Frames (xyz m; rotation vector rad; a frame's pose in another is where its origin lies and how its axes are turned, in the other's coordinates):
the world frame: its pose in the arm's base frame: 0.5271 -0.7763 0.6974 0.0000 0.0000 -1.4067
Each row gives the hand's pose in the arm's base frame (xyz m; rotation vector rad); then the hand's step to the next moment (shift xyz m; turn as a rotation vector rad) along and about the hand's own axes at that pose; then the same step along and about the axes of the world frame.
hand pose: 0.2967 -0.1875 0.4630 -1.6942 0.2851 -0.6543
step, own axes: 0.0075 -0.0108 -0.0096 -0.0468 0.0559 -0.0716
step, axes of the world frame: 0.0090 -0.0026 0.0133 0.0353 -0.0760 -0.0585
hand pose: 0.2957 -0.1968 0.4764 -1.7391 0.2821 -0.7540
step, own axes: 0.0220 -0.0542 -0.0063 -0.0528 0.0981 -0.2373
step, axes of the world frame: 0.0006 0.0025 0.0588 0.1557 -0.1959 -0.0781
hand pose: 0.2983 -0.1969 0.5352 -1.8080 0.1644 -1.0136
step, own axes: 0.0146 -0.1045 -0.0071 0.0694 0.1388 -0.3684
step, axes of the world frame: -0.0415 -0.0230 0.0945 0.3293 -0.2253 -0.0253
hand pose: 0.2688 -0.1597 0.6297 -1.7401 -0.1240 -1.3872
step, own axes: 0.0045 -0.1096 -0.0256 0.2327 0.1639 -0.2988
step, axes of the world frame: -0.0596 -0.0701 0.0650 0.3867 -0.1070 0.0966
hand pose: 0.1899 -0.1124 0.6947 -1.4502 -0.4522 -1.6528
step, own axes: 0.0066 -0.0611 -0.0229 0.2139 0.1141 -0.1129
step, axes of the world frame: -0.0245 -0.0586 0.0164 0.2279 -0.0055 0.1399
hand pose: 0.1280 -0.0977 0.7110 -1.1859 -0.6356 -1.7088
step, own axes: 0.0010 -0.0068 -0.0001 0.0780 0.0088 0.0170
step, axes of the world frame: -0.0035 -0.0058 0.0015 0.0219 0.0037 0.0772
